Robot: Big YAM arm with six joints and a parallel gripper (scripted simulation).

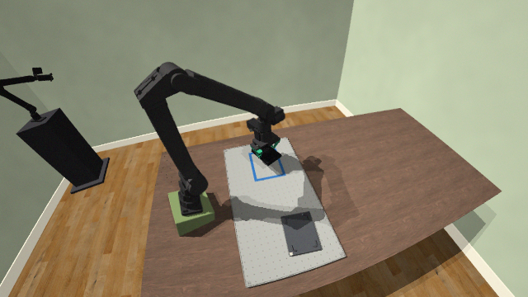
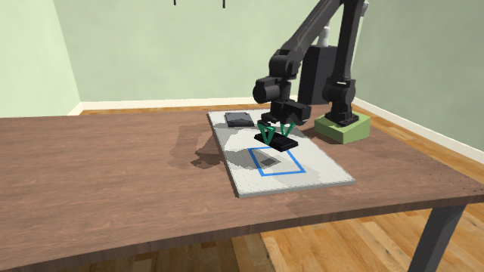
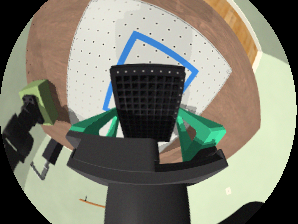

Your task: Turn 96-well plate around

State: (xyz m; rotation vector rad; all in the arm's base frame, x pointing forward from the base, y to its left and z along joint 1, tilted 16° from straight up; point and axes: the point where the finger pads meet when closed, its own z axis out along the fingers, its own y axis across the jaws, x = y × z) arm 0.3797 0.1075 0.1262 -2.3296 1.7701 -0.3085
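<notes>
My hand is 39 cm to the left of the dark plate nest N1, 7 cm above it and 4 cm past it. From my hand the other things lie so: white corner mark 45 cm to the right, 11 cm behind, 7 cm below; then black 96-well plate right at my hand.
</notes>
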